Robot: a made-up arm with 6 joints.
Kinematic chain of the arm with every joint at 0, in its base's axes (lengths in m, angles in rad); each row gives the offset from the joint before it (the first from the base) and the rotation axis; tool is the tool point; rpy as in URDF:
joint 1: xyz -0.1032 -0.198 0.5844 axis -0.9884 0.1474 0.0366
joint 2: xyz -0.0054 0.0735 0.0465 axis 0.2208 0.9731 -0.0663
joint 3: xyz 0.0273 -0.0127 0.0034 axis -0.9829 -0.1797 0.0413
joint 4: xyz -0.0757 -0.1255 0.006 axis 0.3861 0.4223 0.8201
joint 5: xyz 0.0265 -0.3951 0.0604 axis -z
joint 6: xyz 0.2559 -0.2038 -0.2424 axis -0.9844 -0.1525 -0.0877
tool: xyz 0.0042 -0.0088 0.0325 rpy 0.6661 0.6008 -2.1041
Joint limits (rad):
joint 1: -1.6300..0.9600
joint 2: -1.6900..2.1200
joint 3: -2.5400..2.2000
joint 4: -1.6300..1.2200
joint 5: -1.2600..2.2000
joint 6: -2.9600..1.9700
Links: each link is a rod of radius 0.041 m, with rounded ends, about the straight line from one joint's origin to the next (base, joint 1, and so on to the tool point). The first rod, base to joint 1, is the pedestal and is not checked.
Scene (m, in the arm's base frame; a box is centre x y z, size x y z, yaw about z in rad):
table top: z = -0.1
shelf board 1: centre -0.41 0.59 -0 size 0.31 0.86 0.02 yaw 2.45
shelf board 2: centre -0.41 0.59 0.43 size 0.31 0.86 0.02 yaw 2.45
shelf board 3: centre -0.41 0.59 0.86 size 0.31 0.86 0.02 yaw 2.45
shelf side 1: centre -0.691 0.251 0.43 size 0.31 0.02 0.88 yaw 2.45
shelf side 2: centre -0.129 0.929 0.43 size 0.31 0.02 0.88 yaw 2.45
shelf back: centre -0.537 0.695 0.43 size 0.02 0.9 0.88 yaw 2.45
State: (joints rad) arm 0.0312 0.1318 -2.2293 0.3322 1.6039 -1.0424
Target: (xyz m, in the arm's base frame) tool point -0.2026 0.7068 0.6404
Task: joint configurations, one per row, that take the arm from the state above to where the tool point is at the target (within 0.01 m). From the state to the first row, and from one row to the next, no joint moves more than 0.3 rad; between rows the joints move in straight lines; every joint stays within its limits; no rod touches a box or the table.
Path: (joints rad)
1: -0.0382 -0.0809 -2.1892 0.5921 1.6034 -1.0183
2: -0.1077 -0.2935 -2.1490 0.8521 1.6029 -0.9942
3: -0.3972 -0.3300 -2.0360 1.0360 1.7206 -1.0325
4: -0.6868 -0.3664 -1.9231 1.2200 1.8383 -1.0708
5: -0.4685 -0.0968 -2.1287 1.0069 1.5543 -1.1268
6: -0.2502 0.1728 -2.3344 0.7938 1.2704 -1.1828
7: -0.0320 0.4425 -2.5400 0.5807 0.9865 -1.2388

